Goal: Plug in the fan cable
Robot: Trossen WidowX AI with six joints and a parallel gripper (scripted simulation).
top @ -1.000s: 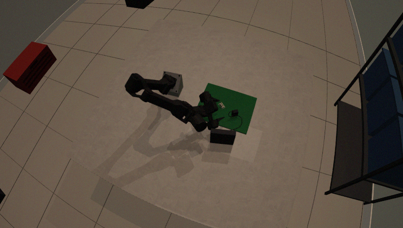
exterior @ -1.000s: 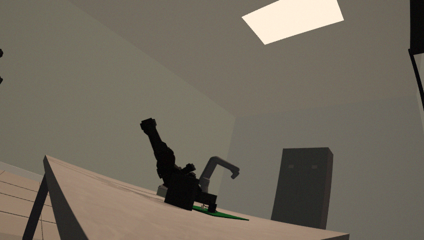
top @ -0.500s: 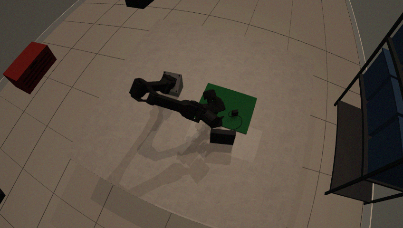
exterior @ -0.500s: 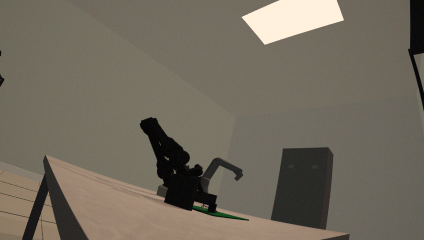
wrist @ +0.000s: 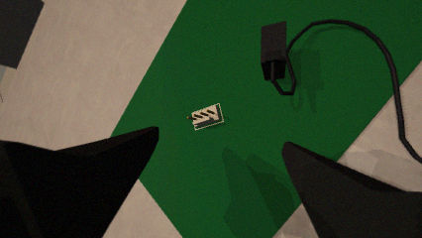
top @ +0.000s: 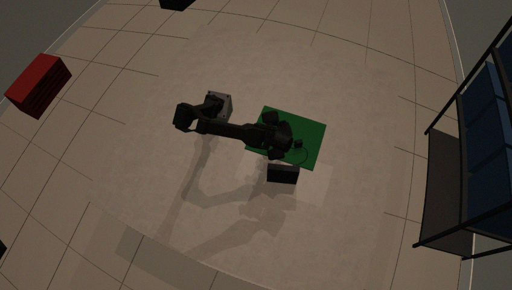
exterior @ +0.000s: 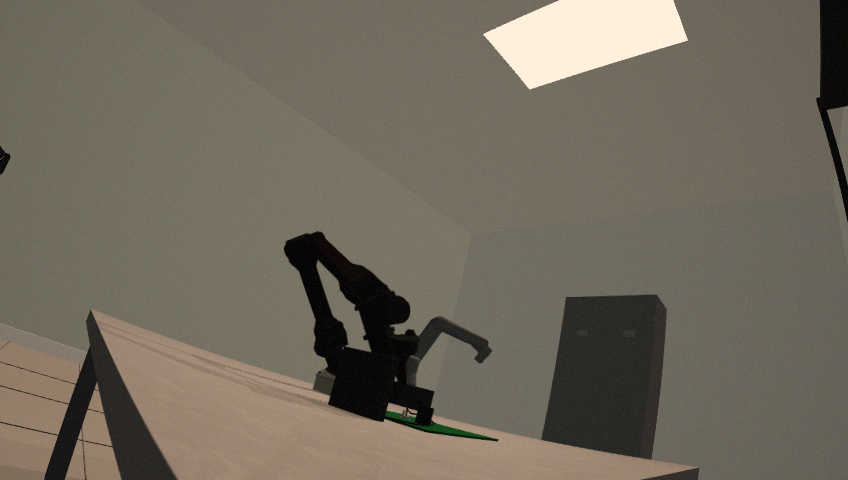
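My gripper tip is 80 mm short of the black fan cable plug, 20 mm to the right of it and 40 mm above it. The rest, counted from my gripper tip: black fan: 80 mm ahead, 140 mm to the right; green board: 20 mm ahead, 50 mm to the left, 70 mm below.
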